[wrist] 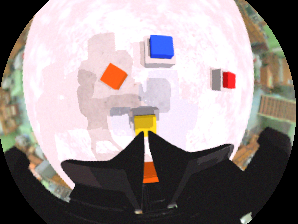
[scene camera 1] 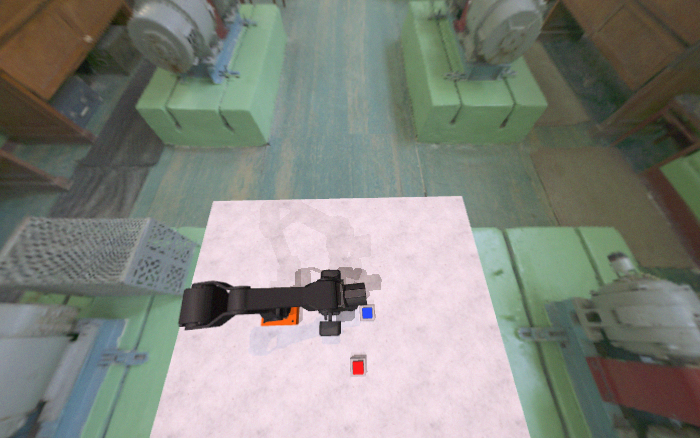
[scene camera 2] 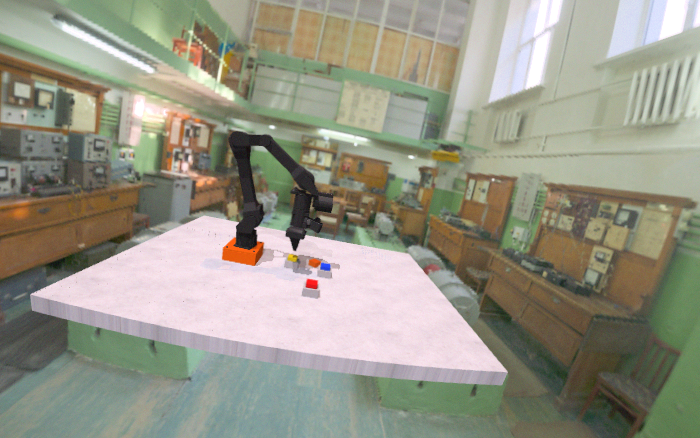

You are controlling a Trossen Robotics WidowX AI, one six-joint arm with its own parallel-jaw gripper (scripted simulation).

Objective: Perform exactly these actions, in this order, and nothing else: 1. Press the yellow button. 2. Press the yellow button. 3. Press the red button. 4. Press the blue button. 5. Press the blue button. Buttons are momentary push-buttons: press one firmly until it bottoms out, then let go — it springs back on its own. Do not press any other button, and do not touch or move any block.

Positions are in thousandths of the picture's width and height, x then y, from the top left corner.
The gripper (scene camera 2: 421, 572) is shut, holding nothing.
The gripper also shows in the wrist view (wrist: 488, 596).
